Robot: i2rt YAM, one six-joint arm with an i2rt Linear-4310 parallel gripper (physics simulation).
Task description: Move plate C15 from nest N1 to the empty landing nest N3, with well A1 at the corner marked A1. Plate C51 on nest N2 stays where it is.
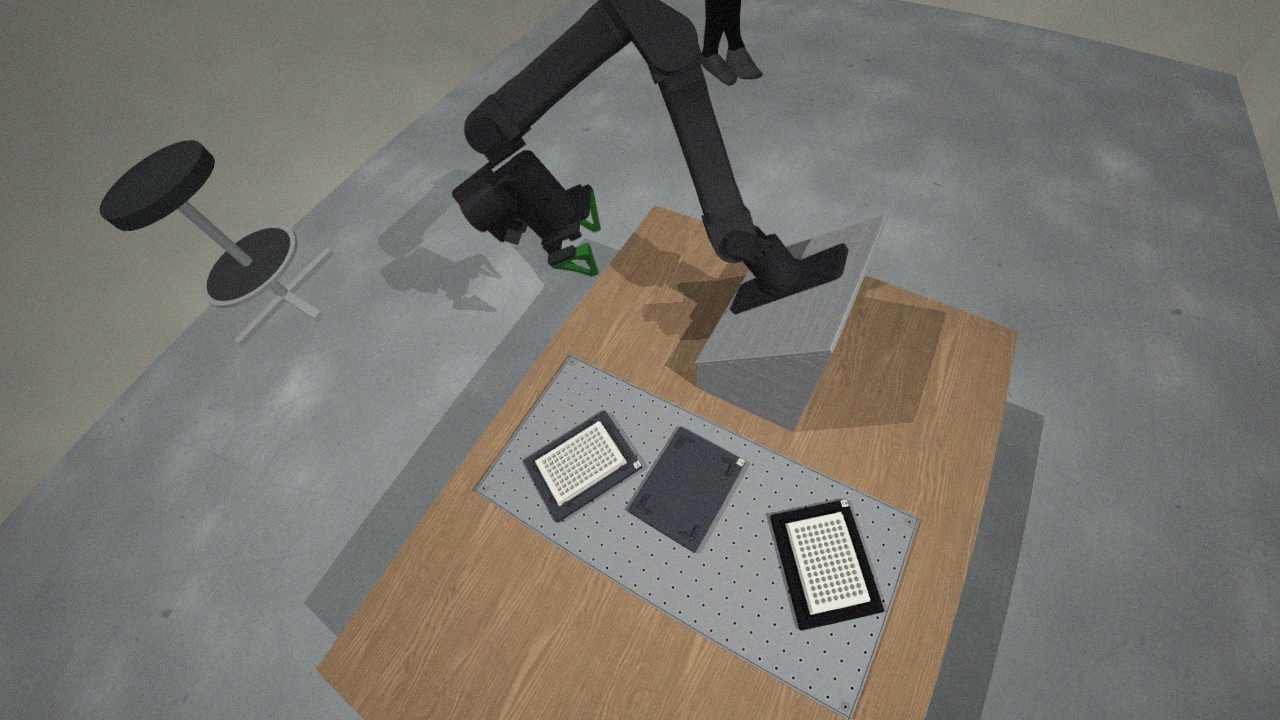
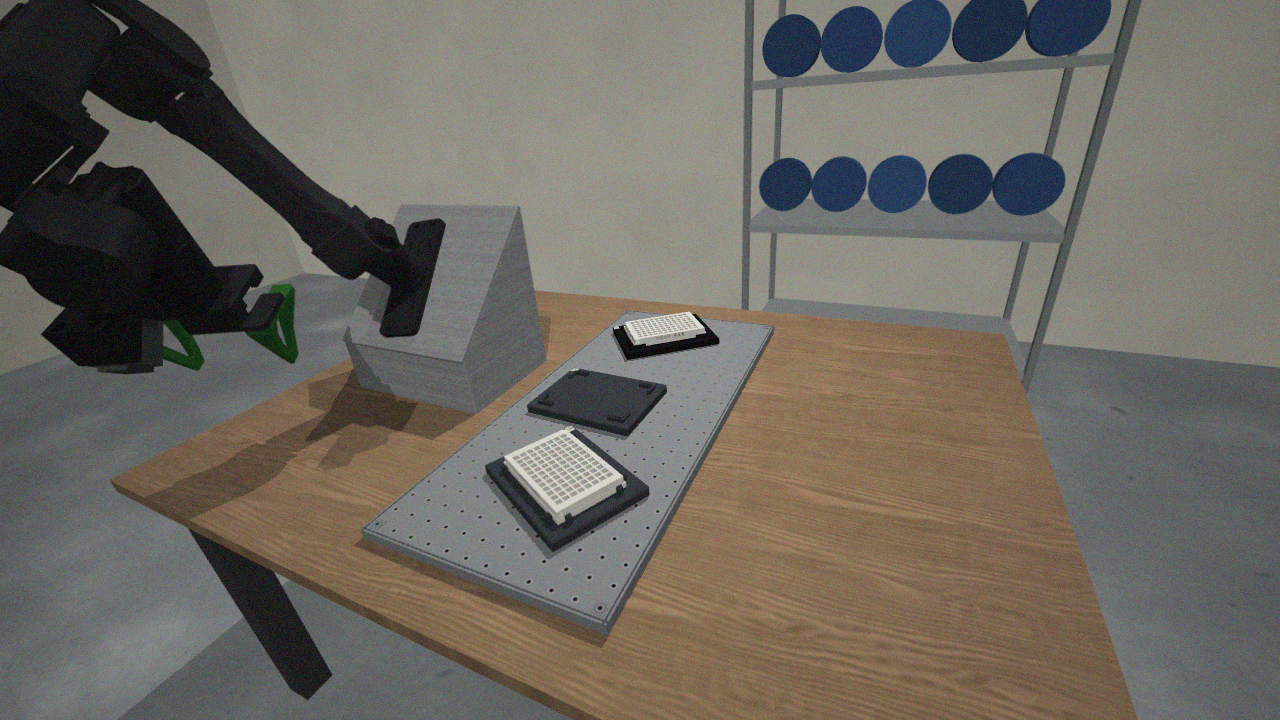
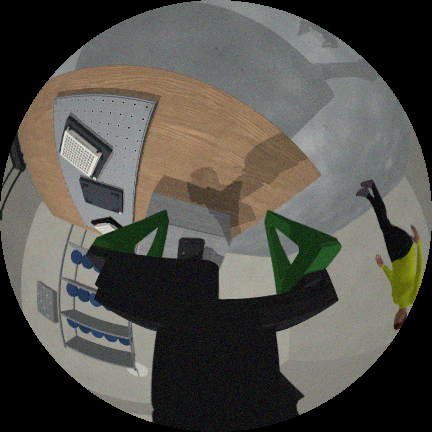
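A white plate with squarish wells point(image 1: 581, 462) point(image 2: 562, 471) point(image 3: 80, 152) sits on a dark nest at one end of the perforated board. An empty dark nest point(image 1: 687, 488) point(image 2: 597, 400) point(image 3: 101, 194) lies in the middle, with a small white corner mark point(image 1: 741, 462). A white plate with round wells point(image 1: 827, 562) point(image 2: 664, 328) point(image 3: 106, 228) sits on a black nest point(image 1: 841, 617) at the other end. I cannot read which plate is C15 or C51. My gripper point(image 1: 592, 248) point(image 2: 245, 361) point(image 3: 216, 215) is open and empty, raised well away from the plates, near the table's corner.
The perforated board point(image 1: 716, 608) point(image 2: 429, 528) lies on the wooden table point(image 1: 501, 626) point(image 2: 850, 537). The grey wedge-shaped arm mount point(image 1: 760, 380) point(image 2: 501, 313) stands beside the board. A stool point(image 1: 156, 185), a shelf rack point(image 2: 1087, 161) and a person point(image 3: 405, 275) are beyond the table.
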